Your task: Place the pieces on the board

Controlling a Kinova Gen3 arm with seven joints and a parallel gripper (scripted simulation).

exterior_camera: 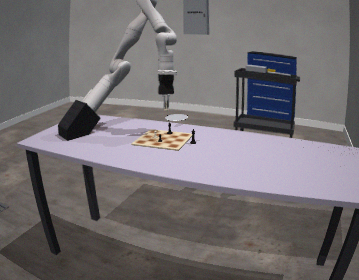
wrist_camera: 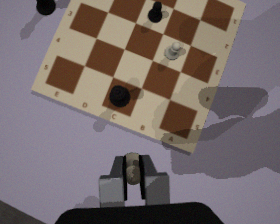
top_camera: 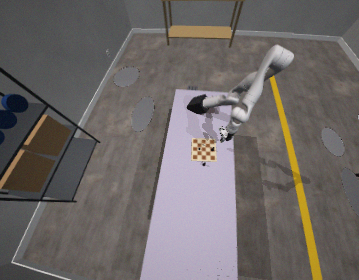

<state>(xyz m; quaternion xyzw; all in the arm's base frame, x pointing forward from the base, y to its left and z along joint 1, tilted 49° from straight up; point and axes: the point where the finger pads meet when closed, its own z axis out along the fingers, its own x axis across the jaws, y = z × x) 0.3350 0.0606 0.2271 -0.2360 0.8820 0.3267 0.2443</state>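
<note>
My hand is 6 cm short of the chessboard, 12 cm to the left of it and 13 cm above it. The rest, counted from my hand: white pawn 3 cm ahead, 13 cm to the right, 11 cm below; then white bishop 1 cm below; then black pawn 7 cm ahead, 16 cm to the right, 11 cm below.
</note>
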